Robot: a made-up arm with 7 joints. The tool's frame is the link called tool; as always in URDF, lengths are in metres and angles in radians.
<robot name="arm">
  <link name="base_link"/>
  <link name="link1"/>
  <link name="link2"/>
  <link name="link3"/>
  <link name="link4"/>
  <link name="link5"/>
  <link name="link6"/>
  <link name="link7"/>
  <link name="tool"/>
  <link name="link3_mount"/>
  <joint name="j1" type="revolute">
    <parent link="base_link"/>
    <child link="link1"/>
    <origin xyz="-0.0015 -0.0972 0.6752"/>
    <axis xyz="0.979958 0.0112 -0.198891"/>
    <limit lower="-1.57" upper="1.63"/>
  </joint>
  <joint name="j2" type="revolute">
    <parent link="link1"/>
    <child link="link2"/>
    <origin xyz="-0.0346 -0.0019 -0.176"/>
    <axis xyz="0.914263 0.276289 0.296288"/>
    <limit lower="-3" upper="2.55"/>
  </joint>
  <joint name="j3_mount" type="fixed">
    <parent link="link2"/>
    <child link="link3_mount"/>
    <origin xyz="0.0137 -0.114 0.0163"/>
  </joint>
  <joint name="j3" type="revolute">
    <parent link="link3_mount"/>
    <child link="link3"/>
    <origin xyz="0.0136 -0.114 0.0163"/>
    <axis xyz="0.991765 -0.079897 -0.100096"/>
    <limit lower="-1.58" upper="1"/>
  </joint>
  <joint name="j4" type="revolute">
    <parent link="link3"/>
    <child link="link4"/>
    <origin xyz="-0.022 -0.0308 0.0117"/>
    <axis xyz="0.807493 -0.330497 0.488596"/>
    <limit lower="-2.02" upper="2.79"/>
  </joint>
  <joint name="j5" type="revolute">
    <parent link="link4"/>
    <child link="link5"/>
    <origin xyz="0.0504 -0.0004 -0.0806"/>
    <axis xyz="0 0 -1"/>
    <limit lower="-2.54" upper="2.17"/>
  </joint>
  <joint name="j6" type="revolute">
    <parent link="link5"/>
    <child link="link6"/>
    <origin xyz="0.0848 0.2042 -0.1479"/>
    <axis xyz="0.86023 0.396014 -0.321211"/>
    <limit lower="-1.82" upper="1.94"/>
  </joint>
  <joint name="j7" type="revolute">
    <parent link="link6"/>
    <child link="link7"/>
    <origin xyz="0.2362 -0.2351 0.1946"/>
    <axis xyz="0 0 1"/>
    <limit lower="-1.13" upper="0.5"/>
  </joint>
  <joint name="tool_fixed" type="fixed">
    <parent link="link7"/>
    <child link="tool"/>
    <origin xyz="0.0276 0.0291 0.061" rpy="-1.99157 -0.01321 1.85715"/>
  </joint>
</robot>
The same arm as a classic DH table. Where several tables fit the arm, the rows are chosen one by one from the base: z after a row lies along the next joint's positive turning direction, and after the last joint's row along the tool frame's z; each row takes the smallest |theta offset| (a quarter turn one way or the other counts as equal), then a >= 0, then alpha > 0; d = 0 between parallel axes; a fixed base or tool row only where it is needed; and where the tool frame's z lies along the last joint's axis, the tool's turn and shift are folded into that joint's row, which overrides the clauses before.
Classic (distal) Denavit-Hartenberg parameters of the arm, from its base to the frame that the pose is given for. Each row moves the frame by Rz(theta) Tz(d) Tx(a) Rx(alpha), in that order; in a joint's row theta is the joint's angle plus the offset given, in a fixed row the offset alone. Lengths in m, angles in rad.
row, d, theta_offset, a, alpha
base (fixed), 0.6747, -1.5594, 0.0972, -1.7710
j1, 0.2417, -0.5122, -0.0866, 0.5733
j2, -0.5287, -0.2494, 0.1914, -0.5452
j3, 0.1981, 1.1727, 0.0254, 0.6788
j4, 0.0894, -0.5013, -0.0187, -2.0813
j5, 0.1996, -0.8199, -0.1500, 1.2438
j6, 0.2943, 0.0000, 0.3123, 1.8978
j7, 0.2796, -0.1510, -0.0203, 1.9915
tool (fixed), -0.0379, 3.1271, 0.0000, 0.0000
Joint limits (rad, base to tool): -1.5700..1.6300 -3.0000..2.5500 -1.5800..1.0000 -2.0200..2.7900 -2.5400..2.1700 -1.8200..1.9400 -1.1300..0.5000

